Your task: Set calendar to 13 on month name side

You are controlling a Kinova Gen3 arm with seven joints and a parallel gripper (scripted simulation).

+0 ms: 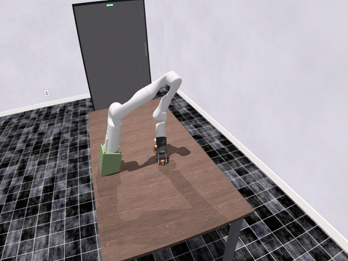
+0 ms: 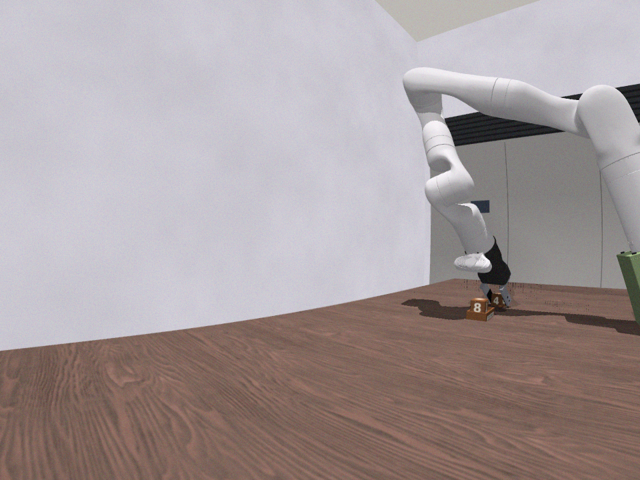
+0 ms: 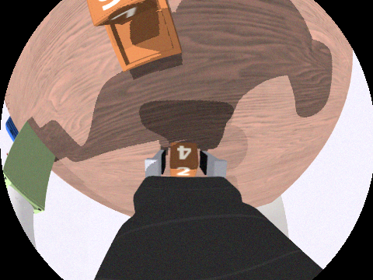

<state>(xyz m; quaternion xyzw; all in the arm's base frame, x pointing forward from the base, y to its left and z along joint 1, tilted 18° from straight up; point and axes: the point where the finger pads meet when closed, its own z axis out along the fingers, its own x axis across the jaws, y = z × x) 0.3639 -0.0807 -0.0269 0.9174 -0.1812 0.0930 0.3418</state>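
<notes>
My hand is 10 mm to the left of the brown number cube and 10 mm above it. Round my hand: calendar tray 150 mm to the left, 10 mm below.
</notes>
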